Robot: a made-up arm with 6 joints.
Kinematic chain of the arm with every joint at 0, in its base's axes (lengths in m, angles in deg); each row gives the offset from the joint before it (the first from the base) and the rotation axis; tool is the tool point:
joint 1: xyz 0 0 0.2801 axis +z
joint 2: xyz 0 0 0 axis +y
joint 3: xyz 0 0 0.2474 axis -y
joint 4: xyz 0 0 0 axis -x
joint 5: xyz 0.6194 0 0 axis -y
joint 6: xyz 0 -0.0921 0 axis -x
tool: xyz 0 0 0
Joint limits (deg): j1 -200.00..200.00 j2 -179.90..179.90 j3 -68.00..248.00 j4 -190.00..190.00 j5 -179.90..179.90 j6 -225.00..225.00
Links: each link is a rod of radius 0.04 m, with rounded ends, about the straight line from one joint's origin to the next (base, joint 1, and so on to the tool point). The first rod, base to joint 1, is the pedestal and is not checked.
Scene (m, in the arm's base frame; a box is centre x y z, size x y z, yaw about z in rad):
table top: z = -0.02
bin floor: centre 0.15 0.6 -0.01 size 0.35 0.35 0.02 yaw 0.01
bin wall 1: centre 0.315 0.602 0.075 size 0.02 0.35 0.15 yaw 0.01
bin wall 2: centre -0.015 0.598 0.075 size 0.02 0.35 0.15 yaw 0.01
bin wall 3: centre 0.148 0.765 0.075 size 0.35 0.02 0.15 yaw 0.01
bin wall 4: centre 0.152 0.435 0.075 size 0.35 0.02 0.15 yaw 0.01
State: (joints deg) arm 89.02 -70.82 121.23 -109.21 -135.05 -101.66
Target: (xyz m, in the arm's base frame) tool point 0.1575 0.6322 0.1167
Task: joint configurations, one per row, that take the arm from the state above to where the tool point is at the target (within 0.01 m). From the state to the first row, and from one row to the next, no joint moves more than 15 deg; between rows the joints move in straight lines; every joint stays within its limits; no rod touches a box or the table.
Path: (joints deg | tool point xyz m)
1: 87.16 -57.55 107.06 -108.45 -135.05 -101.66 | -0.0679 -0.7804 0.6615
2: 85.31 -44.29 92.88 -107.69 -135.05 -101.66 | -0.0743 -0.5632 0.9426
3: 83.45 -31.02 78.71 -106.93 -135.05 -101.66 | -0.0556 -0.2489 1.1049
4: 81.60 -17.76 64.53 -106.17 -135.05 -101.66 | -0.0115 0.0980 1.1176
5: 79.74 -4.49 50.36 -105.41 -135.05 -101.66 | 0.0489 0.4076 0.9821
6: 77.88 8.78 36.19 -104.65 -135.05 -101.66 | 0.1092 0.6195 0.7306
7: 76.03 22.04 22.01 -103.89 -135.05 -101.66 | 0.1505 0.6965 0.4197
8: 74.17 35.31 7.84 -103.13 -135.05 -101.66 | 0.1575 0.6322 0.1167

